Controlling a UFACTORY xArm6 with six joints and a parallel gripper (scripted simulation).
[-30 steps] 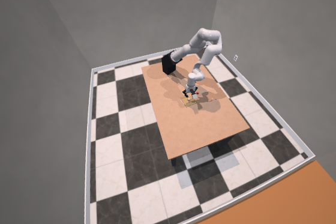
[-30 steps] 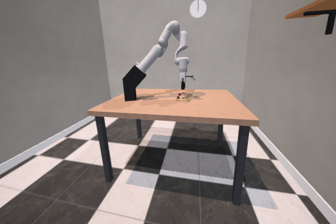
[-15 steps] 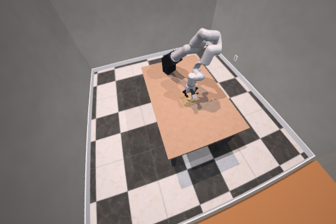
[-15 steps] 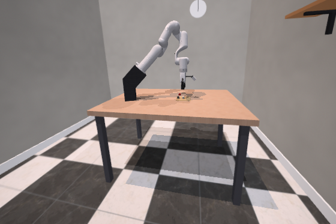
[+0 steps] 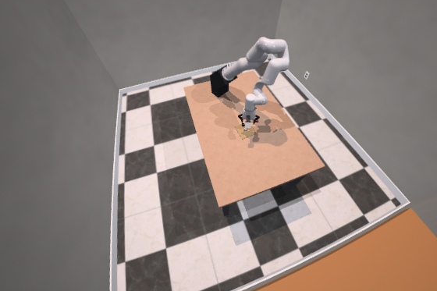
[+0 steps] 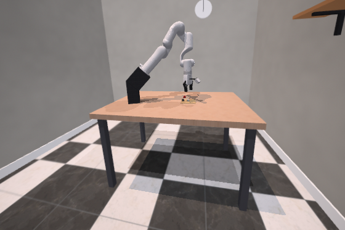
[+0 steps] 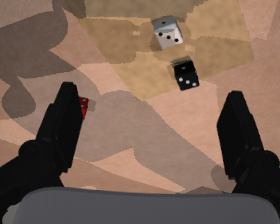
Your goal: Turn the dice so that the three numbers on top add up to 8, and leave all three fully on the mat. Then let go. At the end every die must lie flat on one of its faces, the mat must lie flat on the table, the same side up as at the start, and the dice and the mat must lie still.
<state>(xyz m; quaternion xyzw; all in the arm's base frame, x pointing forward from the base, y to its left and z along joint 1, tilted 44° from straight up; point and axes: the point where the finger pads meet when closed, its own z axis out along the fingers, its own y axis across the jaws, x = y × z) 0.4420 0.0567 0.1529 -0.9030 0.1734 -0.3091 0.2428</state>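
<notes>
The red die is 10 cm to the left of my hand, 10 cm below it and 8 cm behind it. Round my hand: white die 10 cm below, 1 cm to the right; then tan mat 11 cm below, 1 cm to the right.
</notes>
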